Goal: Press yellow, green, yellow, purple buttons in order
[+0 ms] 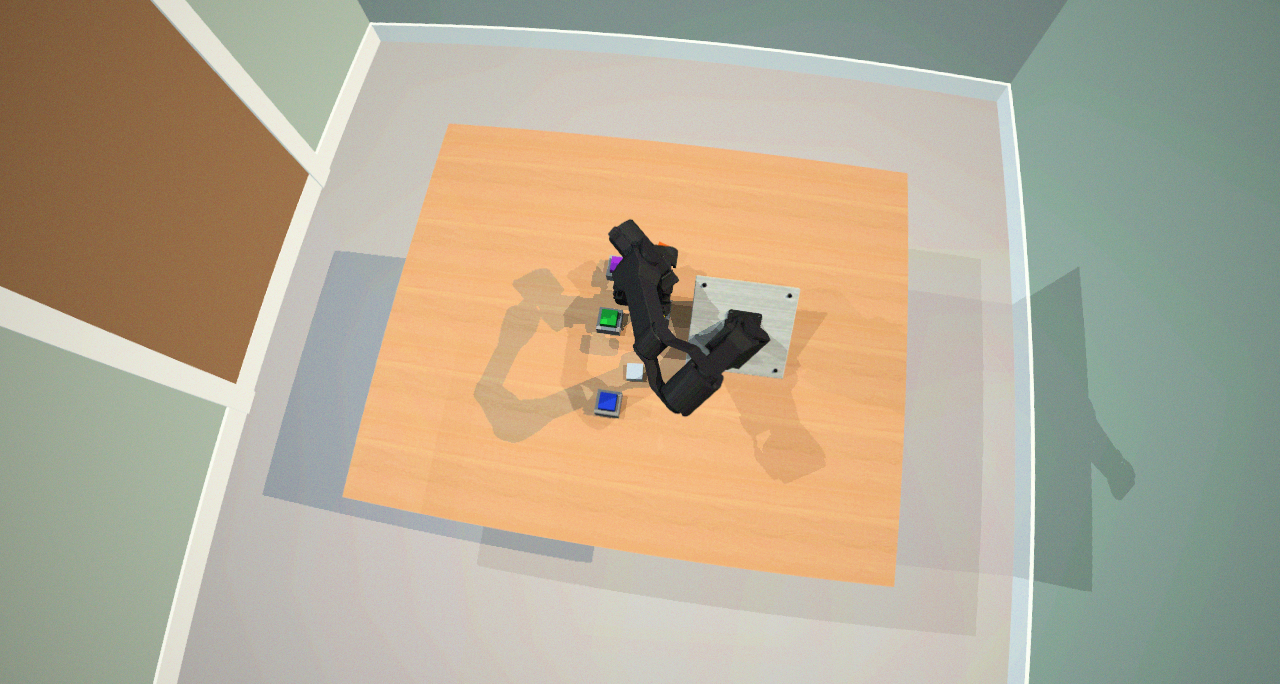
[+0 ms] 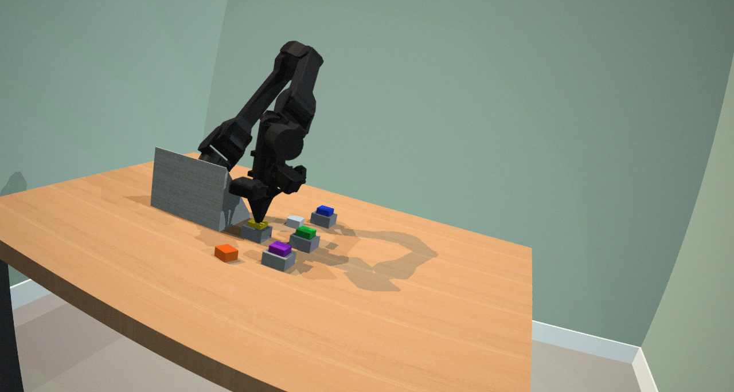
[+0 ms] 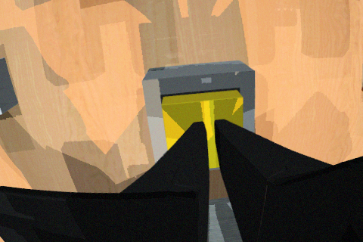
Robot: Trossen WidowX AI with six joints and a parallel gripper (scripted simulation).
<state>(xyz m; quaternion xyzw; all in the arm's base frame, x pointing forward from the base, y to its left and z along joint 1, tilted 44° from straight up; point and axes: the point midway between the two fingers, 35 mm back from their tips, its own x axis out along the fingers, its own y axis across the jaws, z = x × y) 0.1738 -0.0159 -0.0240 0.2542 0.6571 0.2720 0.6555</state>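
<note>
The orange block lies 13 cm to the right of my gripper tip, 3 cm below it and 1 cm ahead of it.
</note>
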